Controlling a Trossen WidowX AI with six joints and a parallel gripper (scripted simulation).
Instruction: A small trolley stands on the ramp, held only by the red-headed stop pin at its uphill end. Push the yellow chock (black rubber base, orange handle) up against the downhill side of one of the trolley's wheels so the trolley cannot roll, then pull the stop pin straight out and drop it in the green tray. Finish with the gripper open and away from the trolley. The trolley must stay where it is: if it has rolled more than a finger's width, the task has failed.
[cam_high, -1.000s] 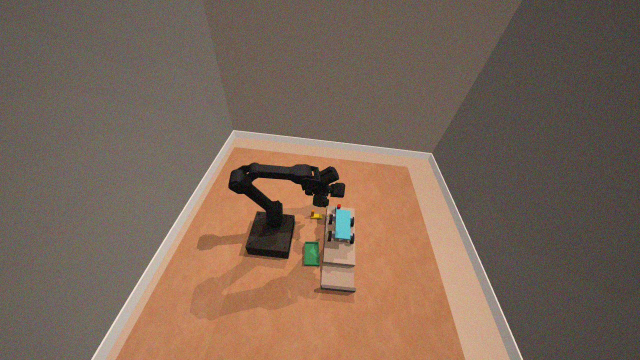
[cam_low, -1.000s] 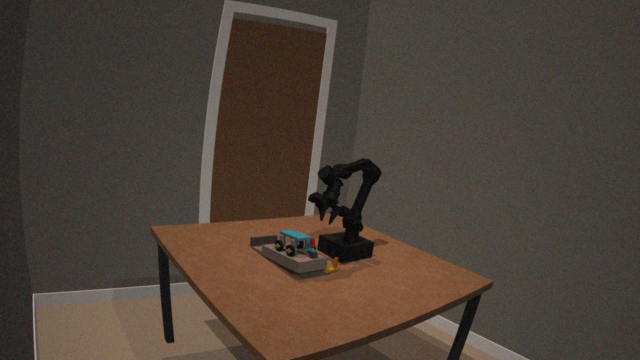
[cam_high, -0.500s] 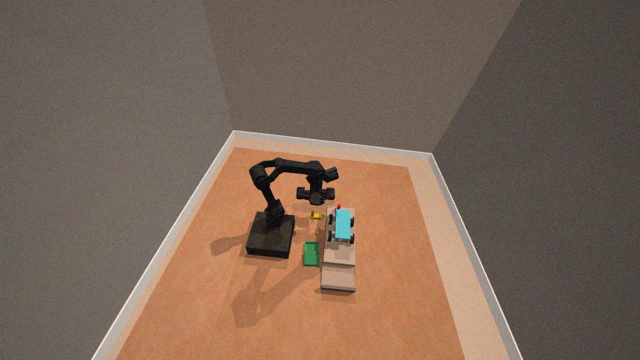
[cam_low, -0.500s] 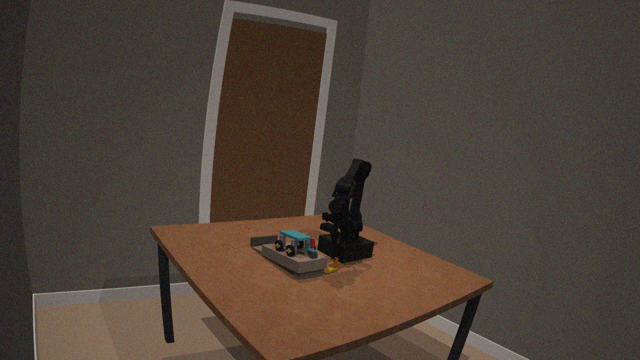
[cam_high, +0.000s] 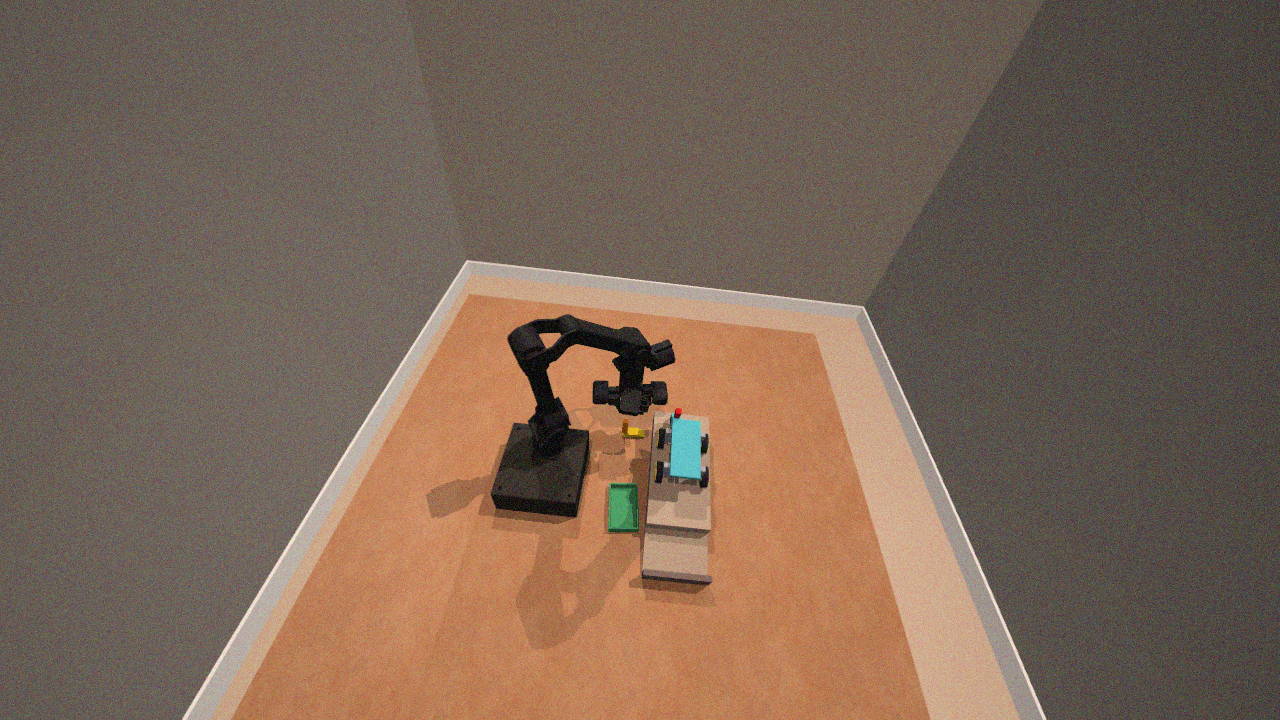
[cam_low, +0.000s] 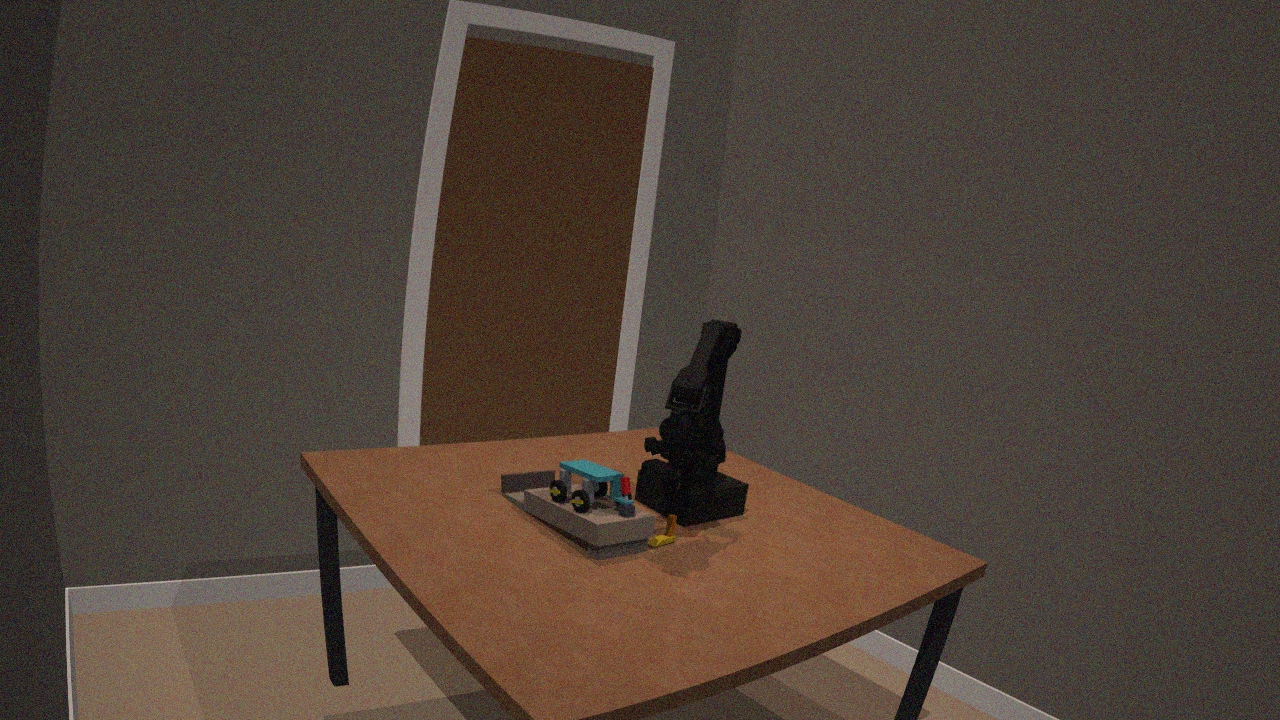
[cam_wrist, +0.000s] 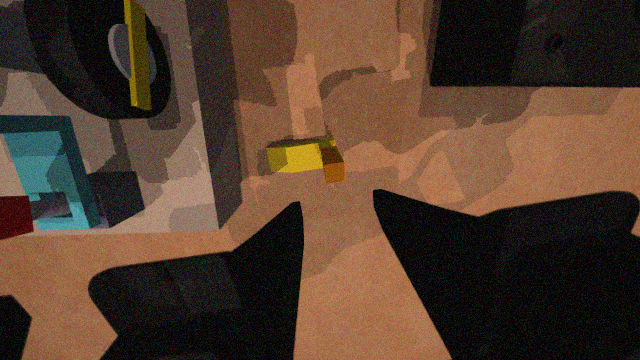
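Right now my gripper tip is 20 mm short of the yellow chock and 80 mm above it. From my gripper tip the other things lie so: red-headed stop pin (130 mm ahead, 10 mm to the right, 20 mm above); trolley (150 mm ahead, 110 mm to the right, 10 mm above); grey ramp (150 mm ahead, 120 mm to the right, 60 mm below).
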